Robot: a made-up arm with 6 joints.
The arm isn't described. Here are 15 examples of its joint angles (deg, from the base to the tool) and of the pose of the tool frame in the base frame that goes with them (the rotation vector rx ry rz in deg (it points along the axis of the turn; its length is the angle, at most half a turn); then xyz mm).
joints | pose
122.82 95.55 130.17 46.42 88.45 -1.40 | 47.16 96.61 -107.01 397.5 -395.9 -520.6
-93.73 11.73 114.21 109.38 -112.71 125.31 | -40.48 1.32 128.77 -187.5 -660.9 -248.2
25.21 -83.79 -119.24 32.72 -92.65 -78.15 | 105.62 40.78 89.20 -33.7 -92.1 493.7
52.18 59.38 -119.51 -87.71 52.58 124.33 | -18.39 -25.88 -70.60 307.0 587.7 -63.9
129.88 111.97 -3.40 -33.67 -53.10 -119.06 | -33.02 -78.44 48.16 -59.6 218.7 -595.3
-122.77 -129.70 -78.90 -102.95 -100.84 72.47 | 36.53 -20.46 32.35 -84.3 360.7 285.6
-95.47 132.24 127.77 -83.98 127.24 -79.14 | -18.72 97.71 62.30 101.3 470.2 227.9
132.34 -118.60 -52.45 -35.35 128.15 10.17 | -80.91 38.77 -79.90 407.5 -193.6 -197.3
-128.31 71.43 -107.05 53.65 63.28 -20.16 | 18.57 130.93 -120.05 115.0 -555.3 -650.8
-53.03 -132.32 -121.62 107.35 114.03 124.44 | -114.66 -110.03 -54.81 238.6 397.1 178.9
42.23 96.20 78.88 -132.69 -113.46 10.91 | -119.69 19.38 -55.61 -75.7 -251.5 -658.6
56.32 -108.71 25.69 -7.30 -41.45 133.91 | -96.19 -105.71 92.79 268.9 -369.5 96.1
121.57 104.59 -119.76 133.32 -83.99 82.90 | -104.46 51.54 -133.32 -188.4 -243.4 -641.5
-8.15 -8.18 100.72 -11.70 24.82 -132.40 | 84.55 120.24 -69.36 659.8 -302.7 -289.6
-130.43 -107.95 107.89 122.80 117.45 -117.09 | -67.84 -107.16 115.85 52.1 -391.3 346.6
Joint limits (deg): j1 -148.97..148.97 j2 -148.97..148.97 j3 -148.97..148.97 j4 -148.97..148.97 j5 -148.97..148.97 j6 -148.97..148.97
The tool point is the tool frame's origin. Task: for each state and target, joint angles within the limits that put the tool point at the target. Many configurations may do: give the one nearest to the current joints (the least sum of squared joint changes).
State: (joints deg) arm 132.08 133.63 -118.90 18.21 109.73 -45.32
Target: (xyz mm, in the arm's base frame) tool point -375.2 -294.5 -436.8
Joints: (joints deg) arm 145.27 148.97 -85.76 -24.03 92.72 -24.79
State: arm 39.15 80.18 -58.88 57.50 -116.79 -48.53
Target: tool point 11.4 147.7 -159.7
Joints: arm 50.15 78.14 -58.46 78.75 -64.12 -22.83
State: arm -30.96 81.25 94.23 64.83 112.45 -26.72
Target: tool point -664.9 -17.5 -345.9
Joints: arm -25.89 102.88 93.27 44.15 128.15 -7.88
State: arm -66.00 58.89 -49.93 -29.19 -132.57 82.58
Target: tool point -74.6 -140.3 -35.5
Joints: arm -80.75 62.83 -31.04 -30.62 -121.88 90.70
